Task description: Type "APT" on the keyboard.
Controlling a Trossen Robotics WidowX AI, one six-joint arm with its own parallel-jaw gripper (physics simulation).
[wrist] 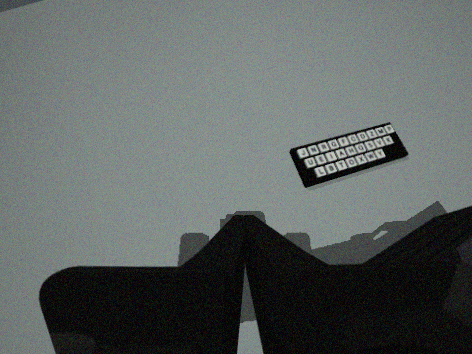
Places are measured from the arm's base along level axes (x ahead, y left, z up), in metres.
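Where they show: gripper, fingertip midpoint: point(243, 225).
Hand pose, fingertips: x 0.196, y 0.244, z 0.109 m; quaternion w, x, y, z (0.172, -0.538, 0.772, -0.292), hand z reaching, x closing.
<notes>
Each offset is from my fingertips to the top centre of the thing. "spot": to the spot under its first point. Level surfaces: height alone.
A small black keyboard {spot: 0.061 m ahead, 0.348 m right, 0.260 m down} point(399, 148) with white letter keys lies on the table at the right of the wrist view, tilted so its right end is higher in the picture. Its keys stand in three rows. The P key {0.098 m ahead, 0.348 m right, 0.255 m down} point(389, 129) is at the right end of the top row, the A key {0.086 m ahead, 0.239 m right, 0.255 m down} point(341, 153) is in the middle row, and the T key {0.068 m ahead, 0.228 m right, 0.255 m down} point(341, 165) is in the bottom row. My gripper point(243, 225) is shut and empty, its tips touching, at the lower middle. In the view the tips are below and left of the keyboard, apart from it.
The pale grey table top {0.272 m down} point(150, 110) spreads under the gripper and keyboard. A dark shadow of the arm and gripper point(345, 248) falls on it around the fingers, below the keyboard. A table edge crosses the top left corner, with a darker surface beyond.
</notes>
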